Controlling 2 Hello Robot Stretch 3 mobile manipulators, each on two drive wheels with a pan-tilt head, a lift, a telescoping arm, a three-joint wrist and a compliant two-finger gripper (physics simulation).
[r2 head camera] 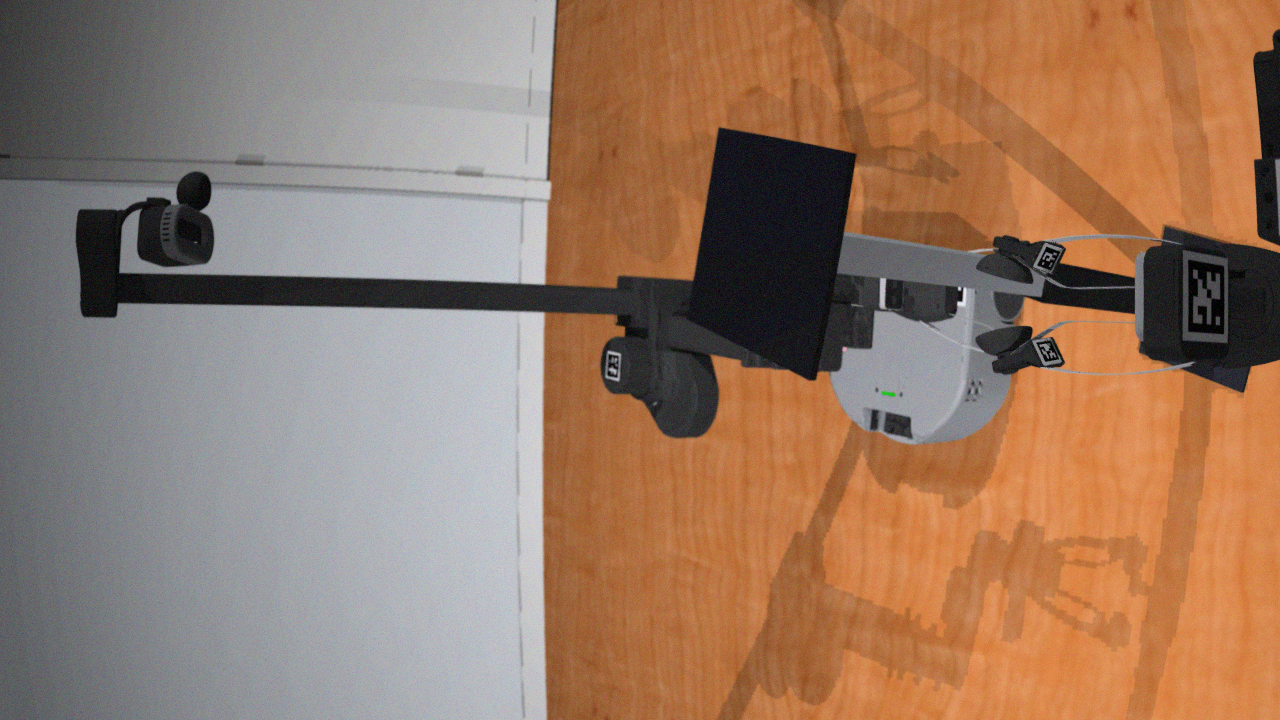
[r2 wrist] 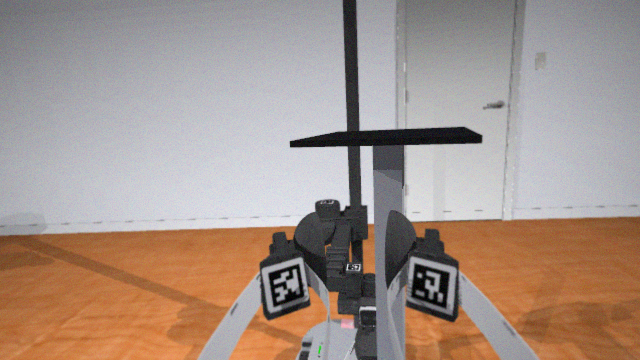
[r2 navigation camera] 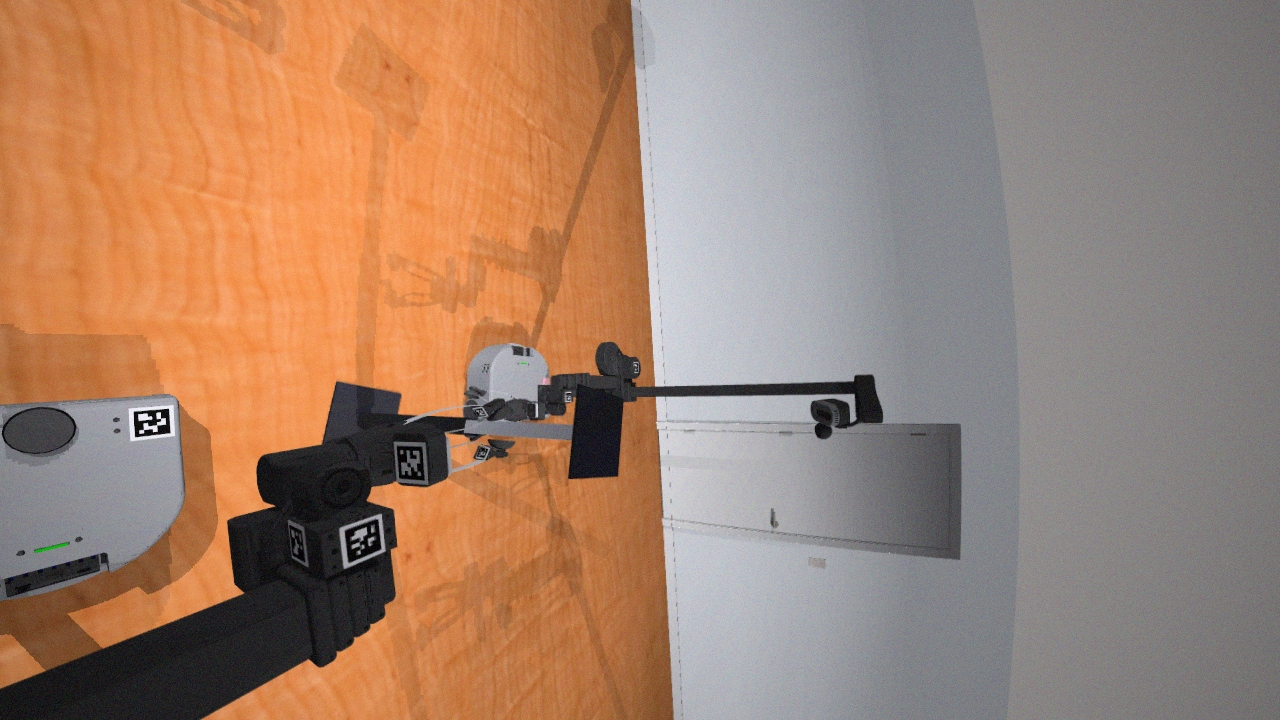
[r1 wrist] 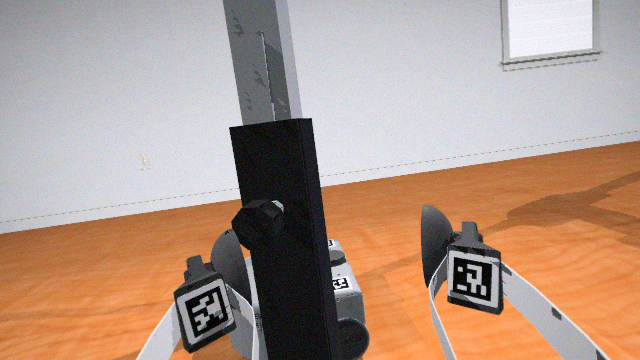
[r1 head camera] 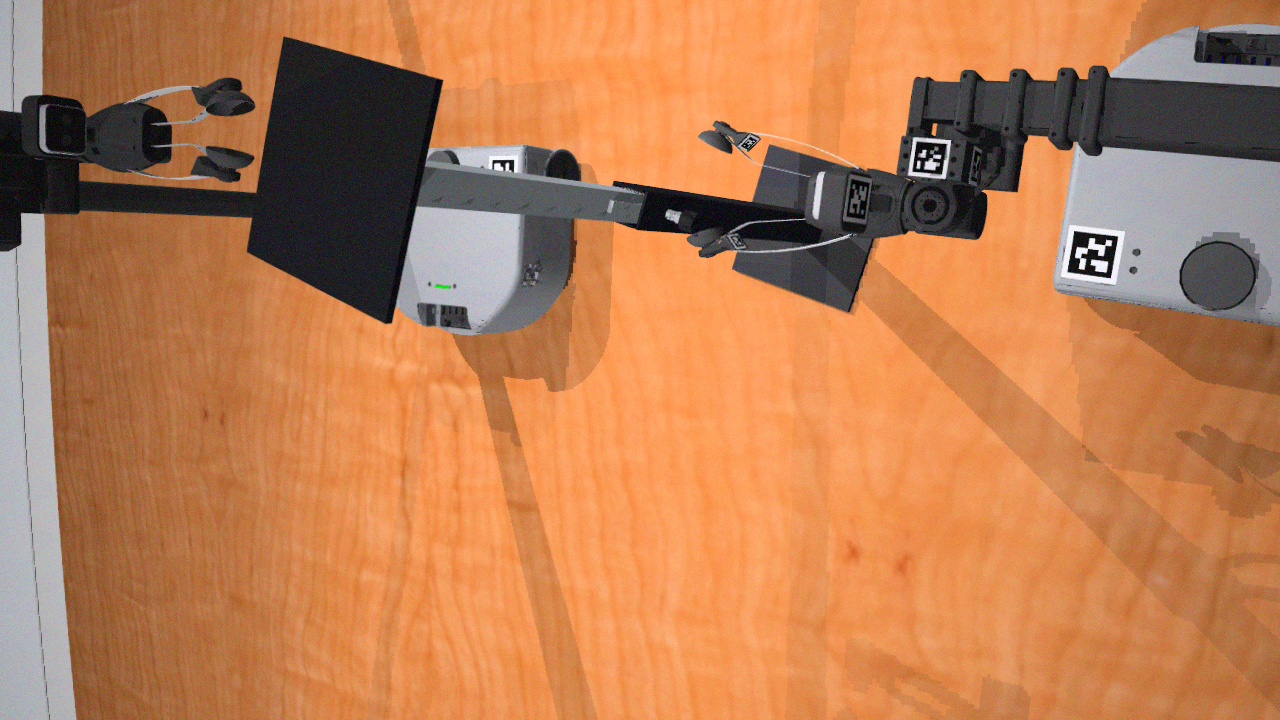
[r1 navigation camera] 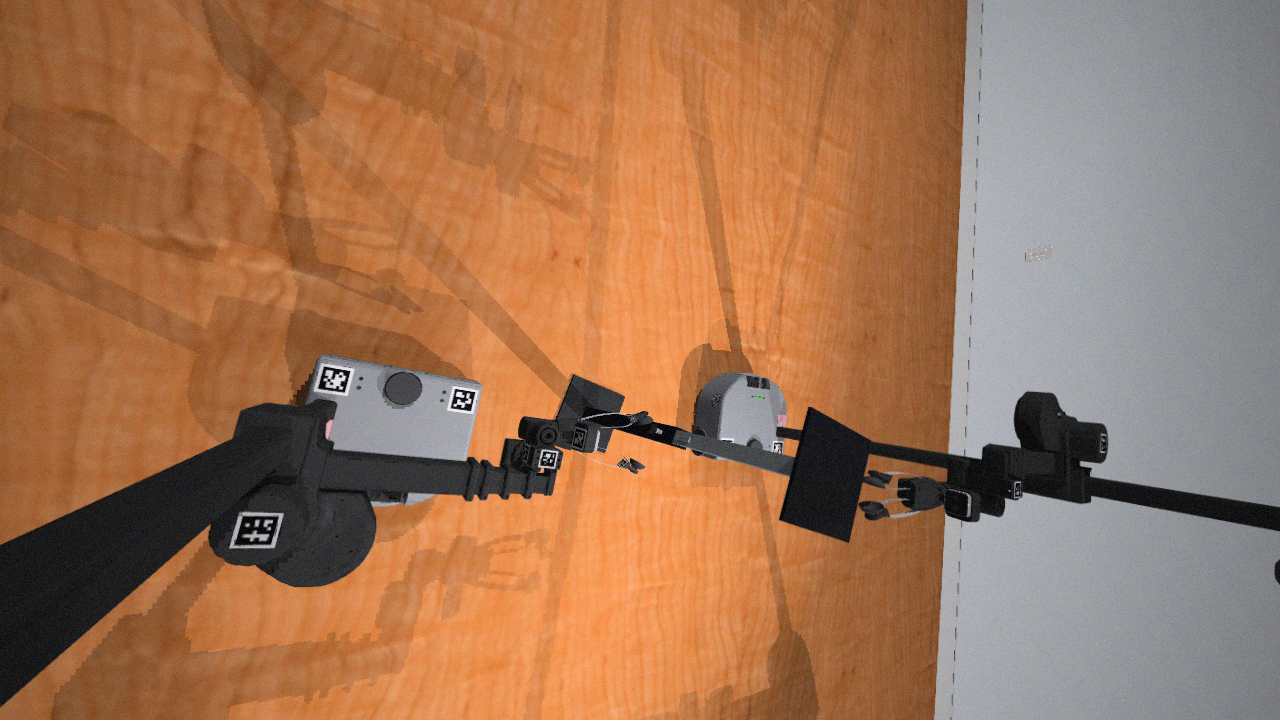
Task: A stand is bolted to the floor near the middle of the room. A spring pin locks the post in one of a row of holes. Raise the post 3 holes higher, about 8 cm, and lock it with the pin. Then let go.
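The stand's grey post (r1 head camera: 528,192) (r1 wrist: 260,60) (r2 wrist: 389,195) rises upright from the black sleeve (r1 head camera: 725,210) (r1 wrist: 285,165), with a black plate (r1 head camera: 344,179) (r2 head camera: 774,250) (r2 wrist: 395,137) on top. The pin's dark knob (r1 wrist: 257,223) sticks out from the sleeve's face on a short pale stem; how deep the pin sits cannot be told. r1's gripper (r1 head camera: 711,188) (r1 wrist: 332,256) is open near the sleeve, with the knob close above its left finger in the wrist view. r2's gripper (r2 head camera: 1002,304) (r2 wrist: 356,245) (r1 head camera: 229,129) is open and stands off from the post, which lines up with its right finger in the r2 wrist view.
The stand's dark foot plate (r1 head camera: 832,282) lies on the floor under r1's wrist. r1's base (r1 head camera: 1154,188) is on one side of the stand and r2's base (r1 head camera: 474,241) on the other. r1's mast (r2 wrist: 352,90) stands behind the post. A wall with a door (r2 wrist: 457,125) lies beyond.
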